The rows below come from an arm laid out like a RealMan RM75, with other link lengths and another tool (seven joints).
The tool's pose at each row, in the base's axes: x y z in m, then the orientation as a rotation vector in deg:
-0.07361, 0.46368, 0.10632, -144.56, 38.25, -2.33
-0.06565, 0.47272, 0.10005, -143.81, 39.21, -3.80
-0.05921, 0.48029, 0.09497, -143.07, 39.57, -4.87
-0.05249, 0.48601, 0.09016, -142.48, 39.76, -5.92
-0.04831, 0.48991, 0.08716, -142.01, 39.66, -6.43
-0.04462, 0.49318, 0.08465, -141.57, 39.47, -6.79
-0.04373, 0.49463, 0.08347, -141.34, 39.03, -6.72
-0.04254, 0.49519, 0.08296, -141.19, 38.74, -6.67
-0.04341, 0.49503, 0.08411, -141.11, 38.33, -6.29
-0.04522, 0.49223, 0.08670, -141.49, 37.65, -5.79
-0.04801, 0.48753, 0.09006, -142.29, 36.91, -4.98
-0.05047, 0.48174, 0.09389, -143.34, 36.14, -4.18
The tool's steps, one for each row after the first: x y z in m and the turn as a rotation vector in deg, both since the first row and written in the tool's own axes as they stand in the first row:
0.00339, -0.00718, 0.01102, 0.75, 1.12, 0.52
0.00601, -0.01317, 0.02006, 1.54, 1.82, 0.71
0.00972, -0.01805, 0.02803, 2.22, 2.50, 0.75
0.01187, -0.02134, 0.03315, 2.77, 2.75, 0.67
0.01383, -0.02418, 0.03747, 3.28, 2.88, 0.56
0.01406, -0.02507, 0.03933, 3.59, 2.68, 0.31
0.01489, -0.02577, 0.04023, 3.78, 2.55, 0.15
0.01408, -0.02583, 0.03902, 3.89, 2.17, -0.05
0.01354, -0.02422, 0.03515, 3.60, 1.71, -0.49
0.01295, -0.02115, 0.02955, 2.87, 1.10, -1.00
0.01312, -0.01766, 0.02307, 1.90, 0.54, -1.58

